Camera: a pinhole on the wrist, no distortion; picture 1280 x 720 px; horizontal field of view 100.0 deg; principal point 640.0 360.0 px. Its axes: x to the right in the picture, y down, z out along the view. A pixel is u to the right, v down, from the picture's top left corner.
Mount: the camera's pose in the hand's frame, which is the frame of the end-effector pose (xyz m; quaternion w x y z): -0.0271 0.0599 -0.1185 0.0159 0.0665 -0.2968 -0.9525
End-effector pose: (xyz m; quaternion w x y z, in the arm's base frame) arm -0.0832 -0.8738 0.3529 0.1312 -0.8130 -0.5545 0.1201
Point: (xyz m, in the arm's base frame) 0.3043 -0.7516 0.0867
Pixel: 107.8 153.8
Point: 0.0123 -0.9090 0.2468
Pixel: 466.6 487.1
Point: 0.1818 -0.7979 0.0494
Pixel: 264.1 322.0
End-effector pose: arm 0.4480 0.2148 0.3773 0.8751 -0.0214 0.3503 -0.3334
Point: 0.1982 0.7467 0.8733
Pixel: outside the picture
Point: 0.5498 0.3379 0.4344
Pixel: 633.1 487.2
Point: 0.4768 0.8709 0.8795
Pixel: 1165.2 317.7
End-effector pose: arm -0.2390 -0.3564 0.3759 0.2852 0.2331 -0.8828 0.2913
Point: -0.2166 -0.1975 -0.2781
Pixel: 978.6 374.9
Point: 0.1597 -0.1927 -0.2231
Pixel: outside the picture
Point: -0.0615 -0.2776 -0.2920
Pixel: 1132.7 500.0
